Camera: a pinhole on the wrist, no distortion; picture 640 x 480 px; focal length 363.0 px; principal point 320.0 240.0 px. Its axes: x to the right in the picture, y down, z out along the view. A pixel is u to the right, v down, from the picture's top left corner.
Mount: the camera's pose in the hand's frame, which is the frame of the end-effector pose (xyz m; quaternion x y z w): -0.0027 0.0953 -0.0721 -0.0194 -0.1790 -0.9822 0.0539
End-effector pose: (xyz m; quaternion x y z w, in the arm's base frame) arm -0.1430 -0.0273 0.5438 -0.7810 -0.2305 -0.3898 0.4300
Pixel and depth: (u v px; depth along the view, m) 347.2 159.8 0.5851
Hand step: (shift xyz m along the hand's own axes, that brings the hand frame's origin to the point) -0.0498 0.4182 0.4324
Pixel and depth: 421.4 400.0 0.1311
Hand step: -0.0301 0.0843 0.0728
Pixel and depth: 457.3 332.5 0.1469
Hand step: -0.0509 0.1069 0.0815
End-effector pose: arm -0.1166 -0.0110 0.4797 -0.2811 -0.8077 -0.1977 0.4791
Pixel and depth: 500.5 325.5 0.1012
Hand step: -0.0481 0.1039 0.0338
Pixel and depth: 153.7 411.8 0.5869
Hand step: 0.3068 0.0711 0.5584
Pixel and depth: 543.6 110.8 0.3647
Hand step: -0.2337 0.3228 0.2365
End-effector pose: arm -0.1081 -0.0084 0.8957 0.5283 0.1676 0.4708 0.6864
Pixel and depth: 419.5 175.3 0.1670
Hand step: -0.0484 0.1775 0.0763
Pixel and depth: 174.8 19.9 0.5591
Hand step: 0.1917 0.6305 0.3194
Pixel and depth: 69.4 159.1 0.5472
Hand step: 0.3691 0.4396 0.3753
